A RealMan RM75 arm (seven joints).
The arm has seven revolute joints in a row. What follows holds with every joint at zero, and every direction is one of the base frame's.
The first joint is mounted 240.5 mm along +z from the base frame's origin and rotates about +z.
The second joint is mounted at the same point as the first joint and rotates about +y.
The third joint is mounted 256 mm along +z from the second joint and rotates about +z.
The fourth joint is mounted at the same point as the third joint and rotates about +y.
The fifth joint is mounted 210 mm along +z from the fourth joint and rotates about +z.
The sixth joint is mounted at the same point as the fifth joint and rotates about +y.
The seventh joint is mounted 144 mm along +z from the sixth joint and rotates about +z.
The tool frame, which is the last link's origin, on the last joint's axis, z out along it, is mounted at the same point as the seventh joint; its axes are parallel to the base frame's.
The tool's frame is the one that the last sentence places.
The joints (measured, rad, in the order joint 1, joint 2, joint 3, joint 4, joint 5, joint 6, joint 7), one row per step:
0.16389, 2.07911, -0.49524, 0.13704, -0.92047, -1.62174, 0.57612
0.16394, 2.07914, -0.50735, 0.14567, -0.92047, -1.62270, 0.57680
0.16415, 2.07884, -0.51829, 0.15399, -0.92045, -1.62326, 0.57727
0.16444, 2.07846, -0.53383, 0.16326, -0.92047, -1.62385, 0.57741
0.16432, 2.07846, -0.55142, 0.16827, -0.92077, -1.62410, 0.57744
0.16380, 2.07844, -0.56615, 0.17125, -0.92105, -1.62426, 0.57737
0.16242, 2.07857, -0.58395, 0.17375, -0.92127, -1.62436, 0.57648
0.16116, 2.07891, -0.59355, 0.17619, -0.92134, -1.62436, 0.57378
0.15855, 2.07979, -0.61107, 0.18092, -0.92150, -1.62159, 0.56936
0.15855, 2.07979, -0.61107, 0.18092, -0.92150, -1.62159, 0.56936
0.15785, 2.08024, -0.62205, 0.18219, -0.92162, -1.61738, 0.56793
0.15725, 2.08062, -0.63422, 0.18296, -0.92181, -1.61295, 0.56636
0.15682, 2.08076, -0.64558, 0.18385, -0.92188, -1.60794, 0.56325
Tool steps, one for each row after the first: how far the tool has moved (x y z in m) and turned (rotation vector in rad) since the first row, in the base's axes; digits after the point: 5 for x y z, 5 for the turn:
-0.00106, -0.00110, -0.00294, -0.01314, 0.00606, 0.00317
-0.00195, -0.00213, -0.00556, -0.02534, 0.01148, 0.00562
-0.00313, -0.00338, -0.00881, -0.04190, 0.01653, 0.00986
-0.00430, -0.00443, -0.01167, -0.05914, 0.01801, 0.01631
-0.00515, -0.00537, -0.01383, -0.07318, 0.01812, 0.02174
-0.00601, -0.00672, -0.01628, -0.08965, 0.01674, 0.02780
-0.00645, -0.00781, -0.01790, -0.09883, 0.01497, 0.02984
-0.00696, -0.00997, -0.02123, -0.11745, 0.01272, 0.03100
-0.00696, -0.00997, -0.02123, -0.11745, 0.01272, 0.03100
-0.00710, -0.01076, -0.02318, -0.13005, 0.01112, 0.03156
-0.00728, -0.01152, -0.02517, -0.14366, 0.00866, 0.03289
-0.00730, -0.01220, -0.02702, -0.15672, 0.00458, 0.03335

